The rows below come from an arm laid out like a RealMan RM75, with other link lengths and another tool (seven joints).
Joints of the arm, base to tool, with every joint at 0 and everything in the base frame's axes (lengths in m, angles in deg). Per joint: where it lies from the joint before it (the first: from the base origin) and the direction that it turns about. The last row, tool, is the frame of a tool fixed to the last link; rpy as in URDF.
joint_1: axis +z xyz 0 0 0.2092
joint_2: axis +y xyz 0 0 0
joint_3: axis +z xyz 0 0 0.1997
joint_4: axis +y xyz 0 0 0
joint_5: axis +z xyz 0 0 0.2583
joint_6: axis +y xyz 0 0 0
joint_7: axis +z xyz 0 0 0.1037
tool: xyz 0.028 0.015 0.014 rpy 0 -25.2 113.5
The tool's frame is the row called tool.
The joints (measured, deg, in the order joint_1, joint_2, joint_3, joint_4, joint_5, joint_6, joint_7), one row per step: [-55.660, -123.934, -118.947, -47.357, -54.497, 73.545, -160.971]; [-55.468, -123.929, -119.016, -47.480, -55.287, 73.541, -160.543]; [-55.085, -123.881, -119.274, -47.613, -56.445, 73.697, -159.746]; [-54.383, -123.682, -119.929, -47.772, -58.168, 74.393, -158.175]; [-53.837, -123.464, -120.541, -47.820, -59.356, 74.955, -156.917]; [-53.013, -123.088, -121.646, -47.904, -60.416, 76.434, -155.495]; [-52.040, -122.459, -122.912, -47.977, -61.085, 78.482, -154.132]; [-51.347, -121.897, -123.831, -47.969, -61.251, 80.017, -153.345]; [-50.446, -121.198, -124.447, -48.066, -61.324, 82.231, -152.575]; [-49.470, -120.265, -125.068, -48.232, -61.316, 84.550, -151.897]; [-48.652, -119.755, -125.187, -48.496, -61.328, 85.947, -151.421]
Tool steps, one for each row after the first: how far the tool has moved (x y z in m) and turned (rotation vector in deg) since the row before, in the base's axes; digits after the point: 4 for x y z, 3 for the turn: [0.0005, -0.0001, 0.0012, 0.110, -0.763, -0.209]; [-0.0005, -0.0003, 0.0023, 0.124, -1.149, -0.274]; [-0.0025, -0.0007, 0.0048, 0.069, -1.710, -0.568]; [-0.0028, -0.0002, 0.0042, 0.161, -1.201, -0.403]; [-0.0060, -0.0010, 0.0063, -0.226, -1.256, -0.291]; [-0.0085, -0.0014, 0.0078, -0.433, -0.850, -0.209]; [-0.0071, -0.0010, 0.0058, -0.341, -0.293, 0.018]; [-0.0080, -0.0027, 0.0056, -0.967, 0.051, -0.201]; [-0.0089, -0.0026, 0.0074, -0.863, 0.235, -0.121]; [-0.0059, -0.0024, 0.0039, -0.573, 0.267, -0.153]
